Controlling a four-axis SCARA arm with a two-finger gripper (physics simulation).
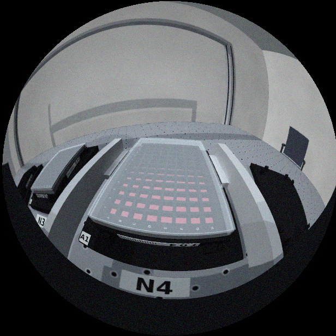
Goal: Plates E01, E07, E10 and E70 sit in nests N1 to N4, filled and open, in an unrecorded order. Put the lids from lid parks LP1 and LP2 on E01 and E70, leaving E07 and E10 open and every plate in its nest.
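Note:
My gripper is shut on a clear lid, with one pad at each long side. The lid is level and lies over the plate in nest N4, on it or very close above it; I cannot tell whether it touches all round. Pink wells show through the lid. The plate's dark front shows a barcode and a label starting E0; its last character is hard to read. The N4 sign is in front. At the left, a plate by the N3 sign has a pale lid on top.
A black fixture stands at the right, beyond the right finger. Another dark fixture shows at the far left, past N3. The perforated deck runs behind, with a wall beyond and a dark chair at the right.

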